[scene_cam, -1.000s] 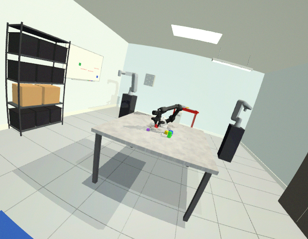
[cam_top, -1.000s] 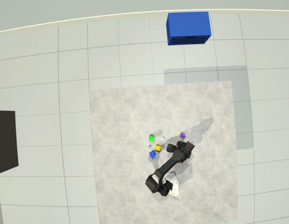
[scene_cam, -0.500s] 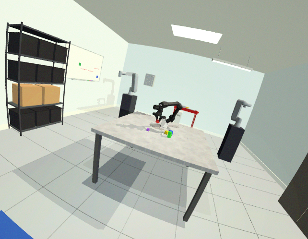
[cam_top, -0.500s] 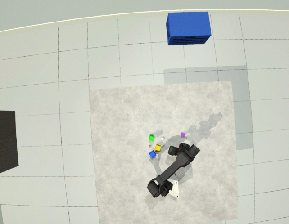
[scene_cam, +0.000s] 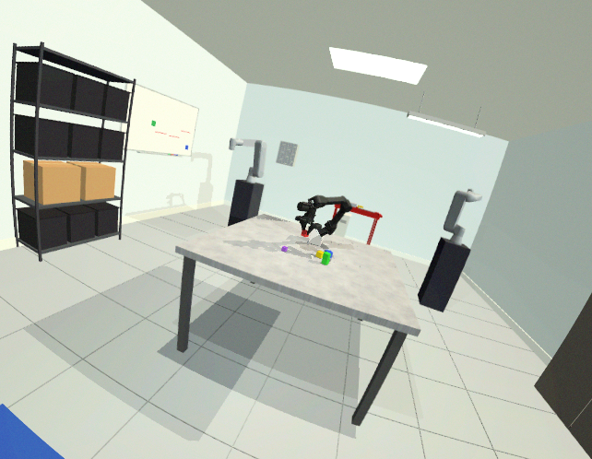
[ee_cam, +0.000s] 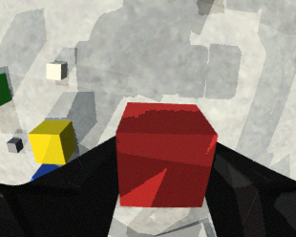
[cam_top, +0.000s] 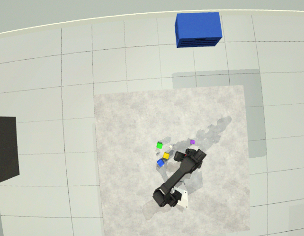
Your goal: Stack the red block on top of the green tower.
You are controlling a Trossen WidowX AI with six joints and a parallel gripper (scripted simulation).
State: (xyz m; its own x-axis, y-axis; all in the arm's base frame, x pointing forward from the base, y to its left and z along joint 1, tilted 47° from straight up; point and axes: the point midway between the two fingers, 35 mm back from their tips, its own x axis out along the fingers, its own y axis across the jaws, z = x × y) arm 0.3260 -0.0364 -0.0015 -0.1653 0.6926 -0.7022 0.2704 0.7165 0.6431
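Now: gripper tip 2 cm past the small grey cube, 20 cm to the right of it and 12 cm above it. The rest, counted from my gripper tip: purple block (9 cm ahead, 8 cm to the right, 11 cm below); red block (1 cm above); small white cube (5 cm ahead, 10 cm to the left, 12 cm below).
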